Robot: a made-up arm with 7 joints.
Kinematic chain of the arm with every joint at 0, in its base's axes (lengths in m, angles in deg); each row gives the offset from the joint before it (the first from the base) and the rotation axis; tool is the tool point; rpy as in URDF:
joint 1: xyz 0 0 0.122 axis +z
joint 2: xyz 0 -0.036 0.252 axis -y
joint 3: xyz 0 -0.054 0.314 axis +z
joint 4: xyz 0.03 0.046 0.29 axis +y
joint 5: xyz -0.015 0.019 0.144 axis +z
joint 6: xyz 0 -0.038 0.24 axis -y
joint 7: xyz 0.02 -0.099 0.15 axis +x
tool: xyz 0 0 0 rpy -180 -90 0
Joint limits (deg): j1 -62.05..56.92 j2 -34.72..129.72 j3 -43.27..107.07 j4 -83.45..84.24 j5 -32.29..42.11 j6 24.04..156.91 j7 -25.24..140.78
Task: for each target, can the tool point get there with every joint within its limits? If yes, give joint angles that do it. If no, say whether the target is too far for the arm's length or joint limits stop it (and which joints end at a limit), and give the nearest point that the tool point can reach.
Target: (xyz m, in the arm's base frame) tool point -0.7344 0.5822 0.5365
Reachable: yes | joints -49.22 88.58 -23.16 53.18 -19.01 132.34 8.37
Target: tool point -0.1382 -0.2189 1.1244
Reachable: yes | joints -2.71 -11.12 8.63 -49.88 10.05 126.02 57.88
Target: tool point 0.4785 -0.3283 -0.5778
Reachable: no: joint limits stop it (at a limit: joint 1, joint 2, joint 5, joint 6) | nearest point 0.2083 -0.3737 -0.3452 | short by 0.359 m
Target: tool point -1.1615 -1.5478 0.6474
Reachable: no: too far | nearest point -0.6884 -0.9173 0.5360 | short by 0.796 m
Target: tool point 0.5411 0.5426 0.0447
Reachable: no: joint limits stop it (at a limit: joint 1, joint 2, joint 4, joint 5, joint 6) | nearest point 0.2166 0.5943 -0.0744 | short by 0.350 m
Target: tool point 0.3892 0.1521 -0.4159
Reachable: no: joint limits stop it (at a limit: joint 1, joint 2, joint 4, joint 5, joint 6) | nearest point 0.1254 0.2477 -0.2796 | short by 0.312 m
